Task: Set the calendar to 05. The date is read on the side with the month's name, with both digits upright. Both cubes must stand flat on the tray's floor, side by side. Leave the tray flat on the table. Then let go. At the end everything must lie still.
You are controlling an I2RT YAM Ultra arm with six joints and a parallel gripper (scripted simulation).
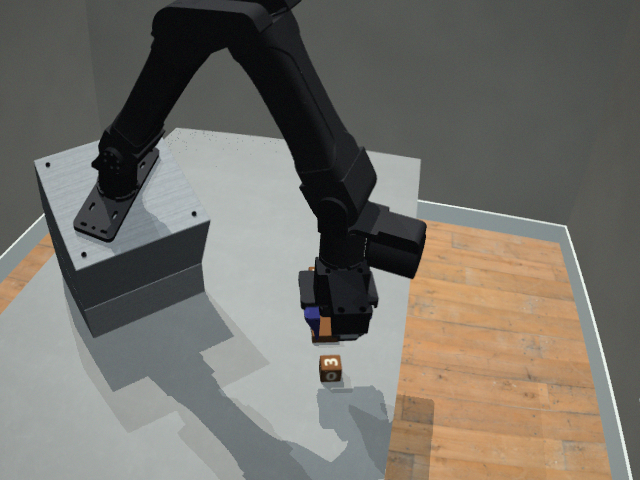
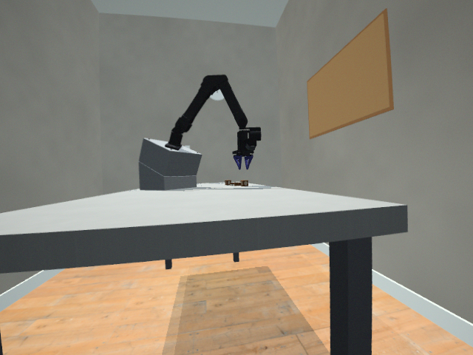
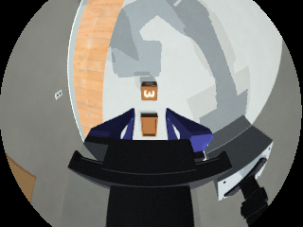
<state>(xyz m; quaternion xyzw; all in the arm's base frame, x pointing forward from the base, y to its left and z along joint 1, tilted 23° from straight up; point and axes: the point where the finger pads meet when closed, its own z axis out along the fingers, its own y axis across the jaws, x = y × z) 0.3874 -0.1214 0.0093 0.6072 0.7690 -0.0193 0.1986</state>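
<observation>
The brown wooden cube is 80 mm below my hand. The rest, counted from my hand: brown tray 20 mm behind, 110 mm to the left, 90 mm below.
</observation>
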